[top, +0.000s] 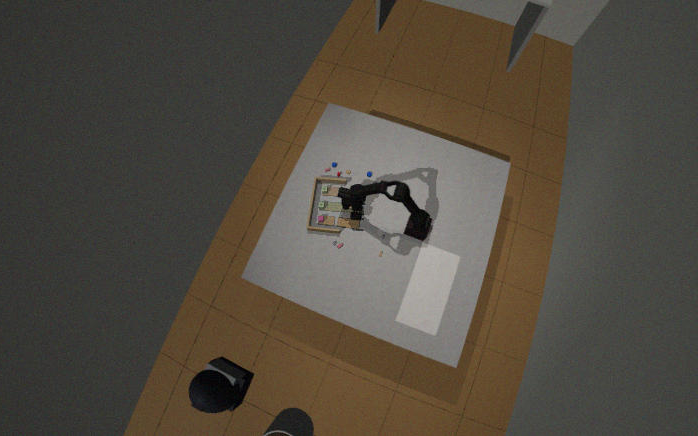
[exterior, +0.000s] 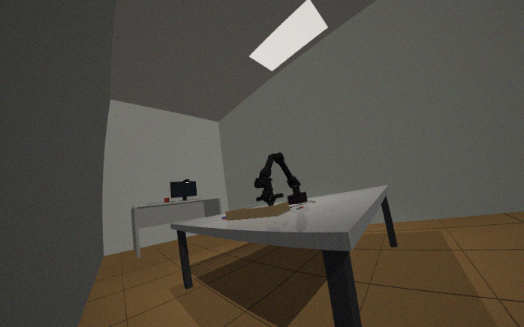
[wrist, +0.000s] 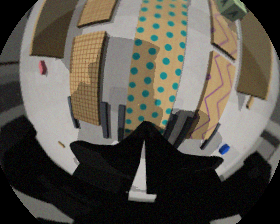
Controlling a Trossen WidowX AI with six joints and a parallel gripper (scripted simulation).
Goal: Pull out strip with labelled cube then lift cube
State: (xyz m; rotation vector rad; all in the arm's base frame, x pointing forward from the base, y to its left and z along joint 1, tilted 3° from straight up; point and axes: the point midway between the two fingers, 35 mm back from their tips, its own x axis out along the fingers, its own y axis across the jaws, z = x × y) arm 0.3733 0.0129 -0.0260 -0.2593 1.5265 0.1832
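The strip lies 100 mm ahead of my gripper tip and 30 mm to the left of it.
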